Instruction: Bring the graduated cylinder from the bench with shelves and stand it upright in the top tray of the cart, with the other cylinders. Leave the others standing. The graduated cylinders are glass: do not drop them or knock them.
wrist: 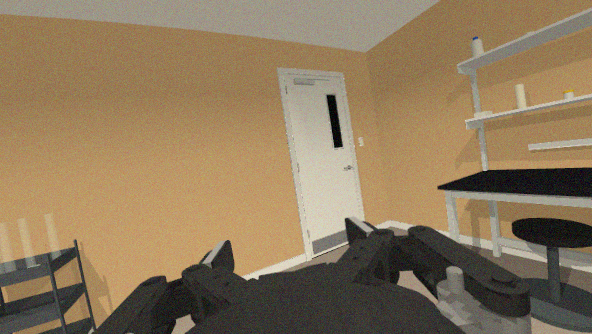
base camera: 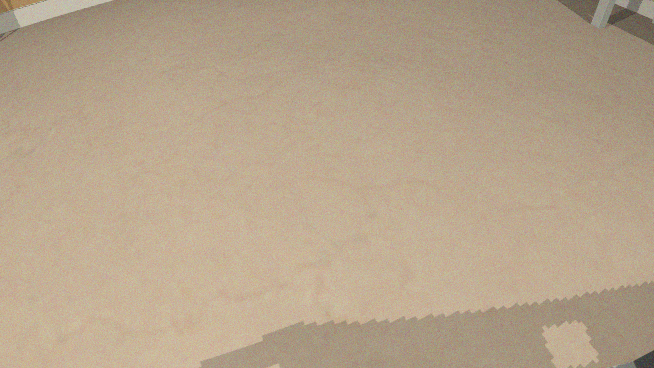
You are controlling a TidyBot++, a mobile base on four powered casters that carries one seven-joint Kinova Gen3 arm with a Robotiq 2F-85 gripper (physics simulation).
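Frame: origin at the arm's base, x ahead, y up, z right, level; millimetres.
Where they show: gripper, between the fingertips: (wrist: 290, 241).
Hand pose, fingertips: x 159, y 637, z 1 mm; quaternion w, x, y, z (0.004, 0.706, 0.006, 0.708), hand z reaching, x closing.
After its pixels a point has its place.
My gripper (wrist: 290, 241) @[z 1, x 159, y 637 mm] is open and empty, pointing across the room in the wrist view. The cart (wrist: 55, 290) @[z -1396, x 1200, y 170 mm] is dark grey and stands at the lower left of the wrist view, partly cut off by the edge. Several pale, see-through cylinders, among them one (wrist: 51, 236) @[z -1560, x 1386, y 453 mm] near the right end and one (wrist: 27, 242) @[z -1693, x 1353, y 442 mm] beside it, stand upright in its top tray. The bench with shelves (wrist: 520, 200) @[z 1286, x 993, y 293 mm] is at the right of the wrist view, with its black top partly in view. The graduated cylinder on the bench does not show in either view. The gripper is far from both cart and bench.
A round black stool (wrist: 554, 232) stands in front of the bench. A white door (wrist: 322, 195) @[z 426, x 2347, y 267 mm] is in the far wall. Bottles and jars, such as a white bottle (wrist: 477, 48) @[z 1654, x 1441, y 1356 mm] with a blue cap, stand on the shelves. A pale metal leg (base camera: 602, 14) @[z 1145, x 1340, y -339 mm] shows at the top right of the base camera view.
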